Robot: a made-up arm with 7 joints.
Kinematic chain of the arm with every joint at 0, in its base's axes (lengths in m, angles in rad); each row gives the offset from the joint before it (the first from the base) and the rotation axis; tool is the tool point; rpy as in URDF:
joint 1: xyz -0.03 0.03 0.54 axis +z
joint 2: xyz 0 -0.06 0.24 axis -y
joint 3: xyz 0 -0.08 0.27 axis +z
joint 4: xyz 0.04 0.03 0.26 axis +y
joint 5: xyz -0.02 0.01 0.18 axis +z
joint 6: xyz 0 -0.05 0.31 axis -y
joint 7: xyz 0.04 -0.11 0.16 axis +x
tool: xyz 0 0 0.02 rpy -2.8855 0.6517 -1.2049
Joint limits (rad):
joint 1: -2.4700..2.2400
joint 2: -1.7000..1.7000
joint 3: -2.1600..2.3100
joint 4: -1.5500..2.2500
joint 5: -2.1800..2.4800
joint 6: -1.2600..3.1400
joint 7: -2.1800..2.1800
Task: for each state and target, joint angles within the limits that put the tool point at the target. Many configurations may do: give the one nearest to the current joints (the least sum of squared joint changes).
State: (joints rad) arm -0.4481 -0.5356 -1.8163 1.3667 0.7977 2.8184 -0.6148
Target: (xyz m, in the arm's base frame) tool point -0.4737 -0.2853 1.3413
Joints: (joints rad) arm -0.5482 -0.0277 -1.7740 1.4775 0.8494 2.5959 -0.6200
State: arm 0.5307 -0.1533 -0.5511 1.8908 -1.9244 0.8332 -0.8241
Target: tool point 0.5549 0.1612 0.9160
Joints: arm 0.3012 -0.1127 -0.2719 2.2500 -2.1800 1.2063 -0.8623
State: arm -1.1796 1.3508 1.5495 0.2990 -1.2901 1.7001 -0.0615
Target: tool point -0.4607 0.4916 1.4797
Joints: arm -1.2147 0.5967 1.5205 0.1737 -1.1718 2.6935 -0.0995
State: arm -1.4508 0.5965 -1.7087 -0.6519 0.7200 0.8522 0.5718
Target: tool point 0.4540 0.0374 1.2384
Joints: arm -1.8475 0.3767 -1.9145 -1.5432 0.4050 0.9969 0.5460
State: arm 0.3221 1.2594 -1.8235 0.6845 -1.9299 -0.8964 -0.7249
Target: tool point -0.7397 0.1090 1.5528
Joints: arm -0.0463 0.7541 -1.9059 0.0237 -2.0402 -1.2017 -0.7248
